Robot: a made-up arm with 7 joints.
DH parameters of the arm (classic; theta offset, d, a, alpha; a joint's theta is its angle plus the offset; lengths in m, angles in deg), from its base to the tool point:
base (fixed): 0 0.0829 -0.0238 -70
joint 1: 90 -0.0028 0.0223 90
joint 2: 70 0.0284 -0.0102 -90
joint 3: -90 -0.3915 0.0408 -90
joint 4: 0 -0.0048 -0.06 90
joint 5: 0 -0.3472 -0.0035 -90
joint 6: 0 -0.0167 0.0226 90
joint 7: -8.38 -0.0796 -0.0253 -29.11
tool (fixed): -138.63 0.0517 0 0
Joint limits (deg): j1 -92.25..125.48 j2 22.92..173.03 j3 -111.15..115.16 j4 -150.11..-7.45 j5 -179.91..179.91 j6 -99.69..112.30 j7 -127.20..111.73
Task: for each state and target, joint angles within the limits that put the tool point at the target. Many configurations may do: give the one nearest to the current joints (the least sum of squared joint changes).
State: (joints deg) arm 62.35 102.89 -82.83 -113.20 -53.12 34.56 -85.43
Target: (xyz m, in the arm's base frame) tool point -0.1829 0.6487 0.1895
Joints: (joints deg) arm 63.18 136.11 -87.08 -80.21 -54.00 37.42 -87.06
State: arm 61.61 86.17 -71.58 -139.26 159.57 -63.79 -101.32
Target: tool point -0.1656 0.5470 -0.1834
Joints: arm 48.26 103.55 -59.34 -96.81 160.79 -54.88 -101.17
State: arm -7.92 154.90 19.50 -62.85 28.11 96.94 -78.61
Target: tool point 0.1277 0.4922 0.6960
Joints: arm -3.66 141.92 10.69 -26.18 22.65 77.73 -106.07
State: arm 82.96 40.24 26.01 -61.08 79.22 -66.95 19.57
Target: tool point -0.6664 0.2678 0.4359
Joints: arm 125.48 41.85 33.02 -32.82 81.70 -63.13 19.02
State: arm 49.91 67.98 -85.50 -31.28 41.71 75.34 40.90
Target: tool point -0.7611 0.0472 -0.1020
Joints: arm 74.79 35.77 -89.93 -41.16 42.71 71.95 41.32
